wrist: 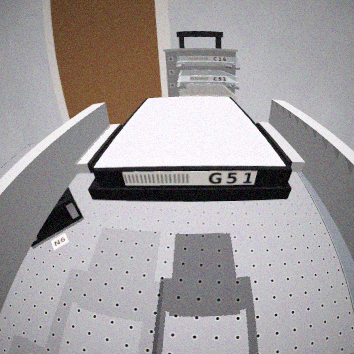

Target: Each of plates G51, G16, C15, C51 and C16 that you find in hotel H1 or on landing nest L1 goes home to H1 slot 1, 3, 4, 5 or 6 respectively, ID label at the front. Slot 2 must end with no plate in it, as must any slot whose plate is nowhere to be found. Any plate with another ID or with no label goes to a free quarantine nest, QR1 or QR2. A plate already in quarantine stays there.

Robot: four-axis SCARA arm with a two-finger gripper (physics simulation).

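Places are measured from the arm's base along level axes (x ahead, y left, z up), in metres.
Pixels of known places: gripper, fingertip midpoint: [188,111].
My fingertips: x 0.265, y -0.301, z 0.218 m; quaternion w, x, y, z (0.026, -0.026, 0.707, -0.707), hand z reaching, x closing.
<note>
Ahead of a thing's pixels: the offset from my fingertips to its middle. "pt": to the spot under its first point. Level surfaces: height alone.
My gripper [188,111] is shut on plate G51 {dx +0.001, dy -0.012, dz -0.013 m} [190,132], a black-edged plate with a white top, held level above the perforated table. Its label, a barcode and "G51", faces the camera. Beyond it, at the top middle, stands a grey hotel {pt dx +0.055, dy -0.280, dz -0.041 m} [171,92] with a black handle. In its upper levels show a plate labelled C16 {dx -0.011, dy -0.221, dz +0.027 m} [205,59] and, below that, a plate labelled C51 {dx -0.011, dy -0.221, dz -0.001 m} [206,79]. Another pale surface shows under C51, with no label visible. The hotel's lower levels are hidden behind the held plate. The hotel's own name is not readable.
A black nest {pt dx +0.252, dy -0.058, dz -0.200 m} [59,217] with a tag "N6" {dx +0.224, dy -0.010, dz -0.205 m} [59,241] is at the left, partly hidden by the left finger. The perforated table {dz -0.205 m} [290,250] carries shadows of the gripper. A brown door panel [107,55] and pale walls are behind.
</note>
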